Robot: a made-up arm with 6 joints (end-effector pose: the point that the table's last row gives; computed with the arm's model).
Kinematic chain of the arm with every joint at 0, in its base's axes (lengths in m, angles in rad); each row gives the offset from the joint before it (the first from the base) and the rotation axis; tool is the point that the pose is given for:
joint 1: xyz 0 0 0.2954 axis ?
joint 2: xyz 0 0 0 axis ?
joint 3: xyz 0 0 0.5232 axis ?
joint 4: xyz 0 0 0 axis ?
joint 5: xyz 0.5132 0 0 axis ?
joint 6: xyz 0 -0.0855 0 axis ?
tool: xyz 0 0 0
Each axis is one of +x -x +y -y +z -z.
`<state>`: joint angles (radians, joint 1 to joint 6).
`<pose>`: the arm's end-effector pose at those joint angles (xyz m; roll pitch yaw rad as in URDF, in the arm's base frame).
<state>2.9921 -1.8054 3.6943 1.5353 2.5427 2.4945</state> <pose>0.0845 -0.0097 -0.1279 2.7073 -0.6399 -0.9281</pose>
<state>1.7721 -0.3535 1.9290 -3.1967 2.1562 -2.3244</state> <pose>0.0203 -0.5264 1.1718 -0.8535 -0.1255 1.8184</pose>
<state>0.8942 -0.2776 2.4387 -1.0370 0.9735 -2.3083</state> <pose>-0.3296 -0.4799 1.0774 0.0829 0.1518 -1.4434</pose>
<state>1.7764 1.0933 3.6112 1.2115 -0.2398 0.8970</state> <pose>0.0292 0.0075 0.7706 0.8541 -0.6882 -1.0732</pose>
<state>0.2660 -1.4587 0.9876 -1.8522 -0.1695 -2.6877</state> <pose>-0.8373 -0.2035 0.7458 1.5242 -0.6378 -3.0787</pose>
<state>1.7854 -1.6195 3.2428 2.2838 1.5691 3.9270</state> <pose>0.0267 -0.3851 -0.2279 2.2424 0.0995 -2.2198</pose>
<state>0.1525 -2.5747 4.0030 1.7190 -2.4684 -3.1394</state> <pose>0.1815 0.0407 0.0839 1.8673 0.1393 -2.3169</pose>
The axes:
joint 1: +z
joint 2: +y
joint 3: -y
joint 4: -x
joint 5: -y
joint 6: -x

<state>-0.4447 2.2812 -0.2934 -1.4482 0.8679 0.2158</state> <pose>-0.0784 0.0258 -0.2499 -1.3976 0.4400 -2.5946</pose>
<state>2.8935 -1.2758 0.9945 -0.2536 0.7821 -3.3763</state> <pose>0.8100 -0.1198 0.8540 0.3978 -0.1038 -0.0694</pose>
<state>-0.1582 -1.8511 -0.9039 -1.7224 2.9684 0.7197</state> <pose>-0.1308 0.0339 0.5179 0.9427 0.9524 -3.0015</pose>
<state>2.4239 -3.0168 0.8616 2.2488 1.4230 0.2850</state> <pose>0.2664 -0.3038 -0.6179 0.3817 -0.3688 -1.6895</pose>
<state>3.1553 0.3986 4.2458 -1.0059 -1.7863 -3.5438</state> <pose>0.2338 0.0490 0.4997 1.2687 -0.5666 -1.3465</pose>
